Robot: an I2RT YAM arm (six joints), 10 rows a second.
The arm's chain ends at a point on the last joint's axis. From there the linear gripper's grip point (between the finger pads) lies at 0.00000 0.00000 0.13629 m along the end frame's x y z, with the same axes.
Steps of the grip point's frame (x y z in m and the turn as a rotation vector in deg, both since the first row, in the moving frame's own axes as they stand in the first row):
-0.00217, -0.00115, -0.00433, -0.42, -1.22, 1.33
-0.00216, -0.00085, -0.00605, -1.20, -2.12, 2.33
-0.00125, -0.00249, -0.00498, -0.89, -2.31, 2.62
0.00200, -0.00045, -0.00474, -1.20, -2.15, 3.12
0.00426, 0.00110, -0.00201, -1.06, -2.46, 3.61
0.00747, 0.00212, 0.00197, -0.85, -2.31, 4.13
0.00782, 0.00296, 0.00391, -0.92, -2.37, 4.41
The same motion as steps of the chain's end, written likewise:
0.00074, -0.00212, -0.00430, -0.42, -1.22, 1.33
0.00294, -0.00360, -0.00593, -1.20, -2.12, 2.33
0.00429, -0.00448, -0.00485, -0.89, -2.31, 2.62
0.00719, -0.00316, -0.00461, -1.20, -2.15, 3.12
0.01019, -0.00123, -0.00186, -1.06, -2.46, 3.61
0.01303, 0.00030, 0.00210, -0.85, -2.31, 4.13
0.01353, 0.00099, 0.00404, -0.92, -2.37, 4.41

